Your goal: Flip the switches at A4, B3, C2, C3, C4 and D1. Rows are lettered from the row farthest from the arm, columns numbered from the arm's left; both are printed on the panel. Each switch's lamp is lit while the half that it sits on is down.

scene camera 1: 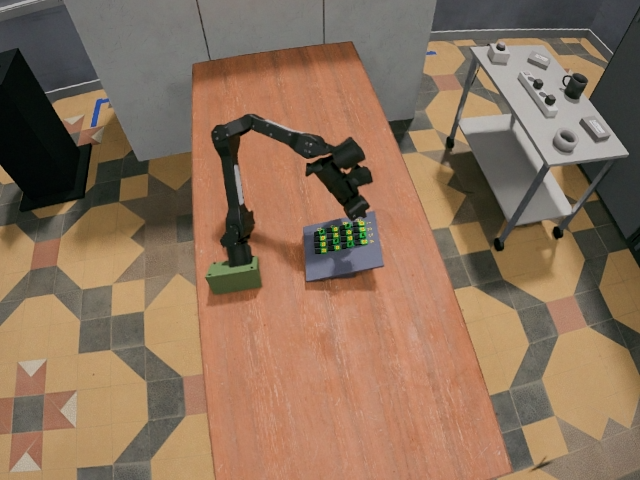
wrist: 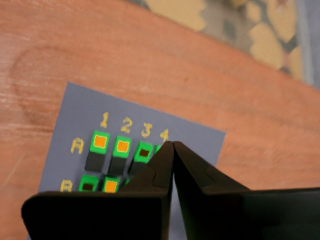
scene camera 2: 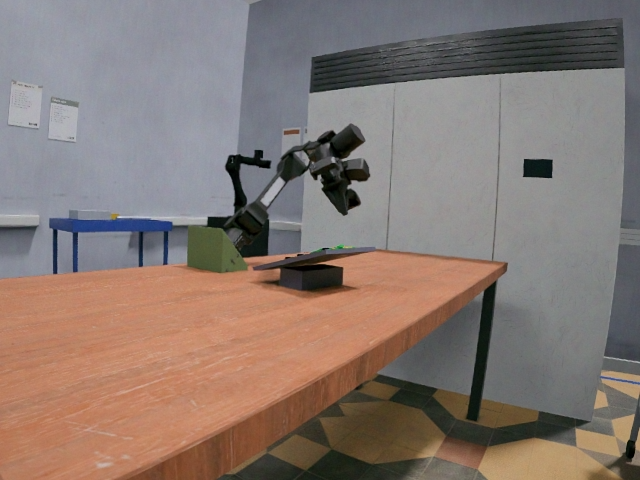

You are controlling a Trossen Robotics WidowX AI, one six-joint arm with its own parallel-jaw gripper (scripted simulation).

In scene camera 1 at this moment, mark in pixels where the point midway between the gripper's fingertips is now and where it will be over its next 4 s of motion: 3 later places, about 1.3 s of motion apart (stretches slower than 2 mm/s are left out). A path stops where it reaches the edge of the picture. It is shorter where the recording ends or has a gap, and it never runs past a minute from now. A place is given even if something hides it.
The gripper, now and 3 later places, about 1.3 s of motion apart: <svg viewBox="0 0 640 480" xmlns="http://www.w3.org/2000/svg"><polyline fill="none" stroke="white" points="365,217 354,239 356,242 341,230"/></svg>
